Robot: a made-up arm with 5 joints.
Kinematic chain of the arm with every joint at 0, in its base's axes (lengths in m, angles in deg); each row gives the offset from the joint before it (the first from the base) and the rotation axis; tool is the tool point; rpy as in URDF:
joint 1: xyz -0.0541 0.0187 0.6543 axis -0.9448 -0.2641 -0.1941
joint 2: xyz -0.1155 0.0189 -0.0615 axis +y
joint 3: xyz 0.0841 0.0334 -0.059 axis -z
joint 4: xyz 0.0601 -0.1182 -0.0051 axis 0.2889 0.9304 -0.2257
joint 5: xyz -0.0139 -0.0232 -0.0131 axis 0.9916 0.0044 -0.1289
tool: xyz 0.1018 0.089 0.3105 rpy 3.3 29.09 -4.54
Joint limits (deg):
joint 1: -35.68..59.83
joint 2: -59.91..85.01
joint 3: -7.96..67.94
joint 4: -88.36..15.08
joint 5: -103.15..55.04
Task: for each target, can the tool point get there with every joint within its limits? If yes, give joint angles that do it. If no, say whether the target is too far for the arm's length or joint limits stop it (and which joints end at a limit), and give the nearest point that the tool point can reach.
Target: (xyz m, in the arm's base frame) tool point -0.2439 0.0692 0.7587
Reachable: yes | joints -8.10 3.76 17.01 -64.51 9.87
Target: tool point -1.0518 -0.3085 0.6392
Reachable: no: too far | nearest point -0.4533 -0.1509 0.6545 | short by 0.619 m
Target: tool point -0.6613 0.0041 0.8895
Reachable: no: joint limits stop it (at a limit: joint 1, joint 3, joint 5) | nearest point -0.4313 -0.0465 0.7911 | short by 0.255 m
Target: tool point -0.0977 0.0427 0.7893
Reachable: yes | joints -8.10 30.16 19.15 -50.99 11.56
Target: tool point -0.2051 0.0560 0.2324
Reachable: yes | joints 8.89 66.30 39.21 -65.10 -85.48
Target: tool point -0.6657 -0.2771 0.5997
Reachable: no: joint limits stop it (at a limit: joint 1, joint 3, joint 5) | nearest point -0.4402 -0.1841 0.6270 | short by 0.245 m
